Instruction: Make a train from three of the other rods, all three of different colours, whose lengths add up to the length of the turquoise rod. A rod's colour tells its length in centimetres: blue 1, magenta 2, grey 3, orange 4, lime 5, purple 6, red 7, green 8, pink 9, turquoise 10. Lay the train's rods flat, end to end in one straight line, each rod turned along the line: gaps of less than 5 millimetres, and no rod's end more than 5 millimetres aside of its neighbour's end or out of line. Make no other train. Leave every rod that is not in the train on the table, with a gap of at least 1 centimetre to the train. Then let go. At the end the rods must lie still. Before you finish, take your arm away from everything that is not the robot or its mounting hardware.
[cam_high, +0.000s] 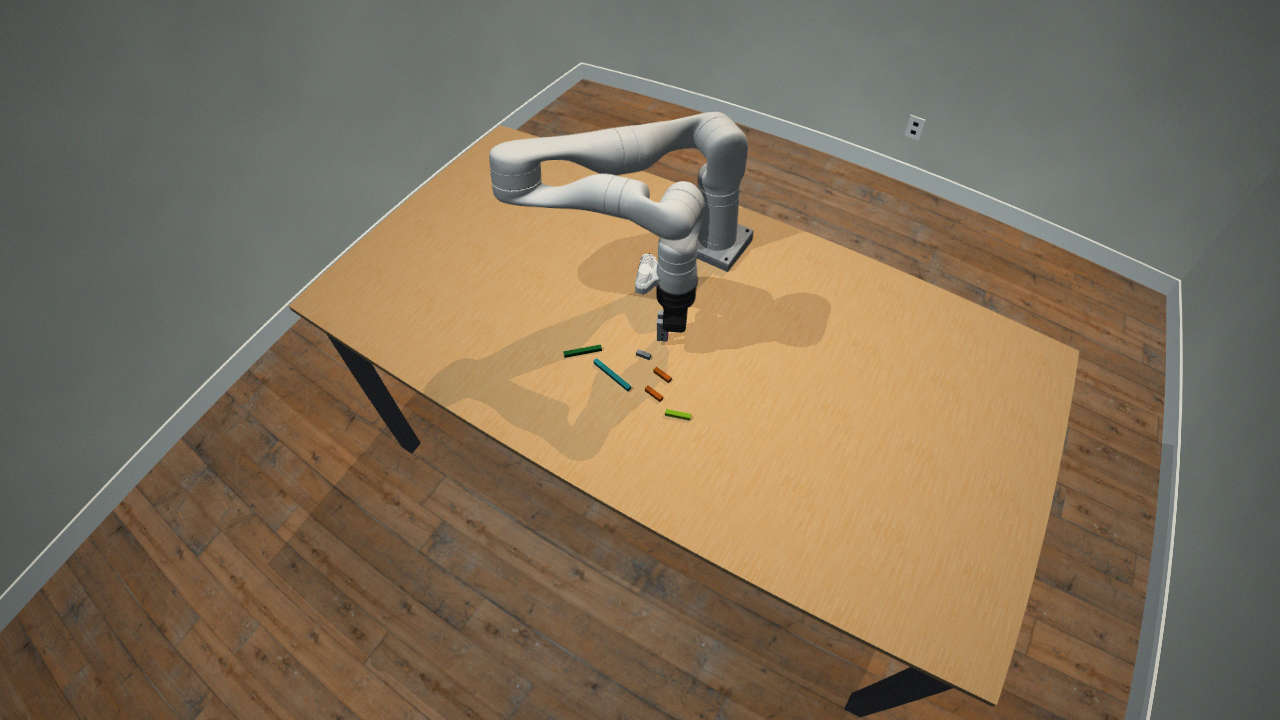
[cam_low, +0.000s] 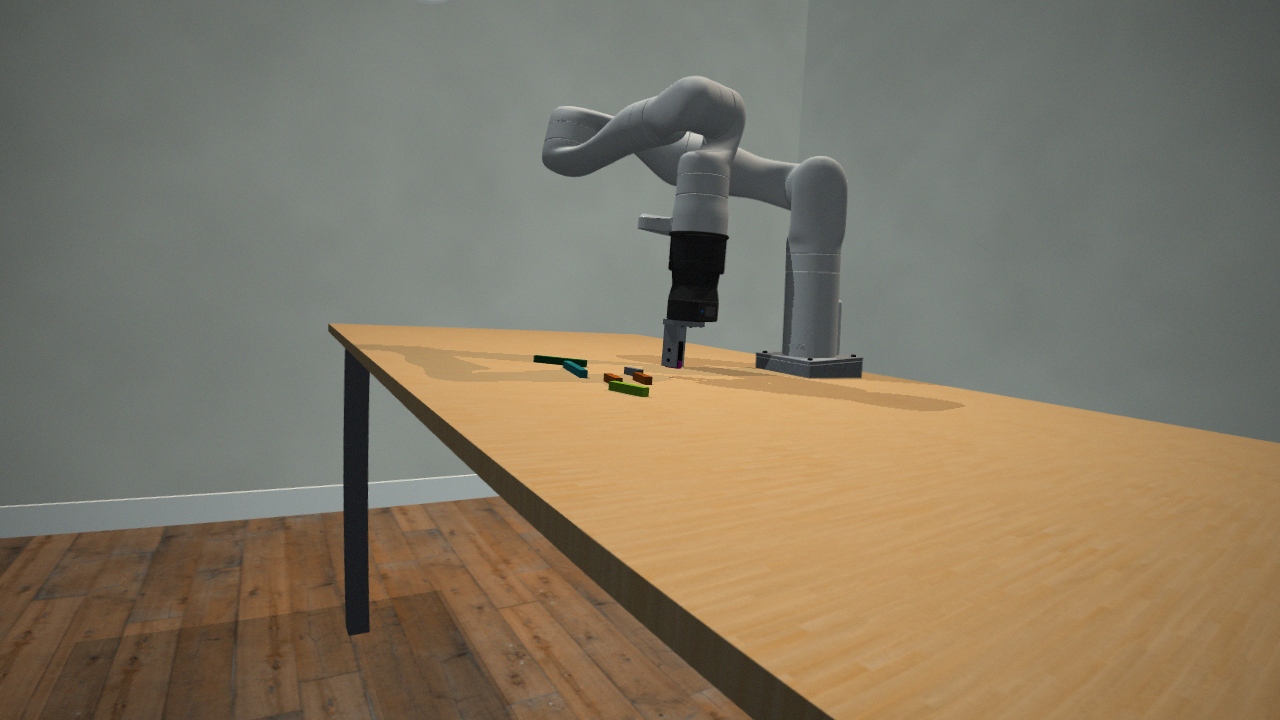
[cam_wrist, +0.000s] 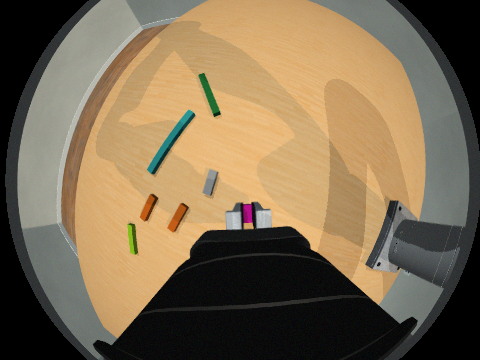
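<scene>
My gripper is now 10 mm above the magenta rod. Also, from my hand: green rod (100 mm ahead, 130 mm to the right, 30 mm below); grey rod (50 mm ahead, 20 mm to the right, 30 mm below); turquoise rod (130 mm ahead, 50 mm to the right, 30 mm below).
</scene>
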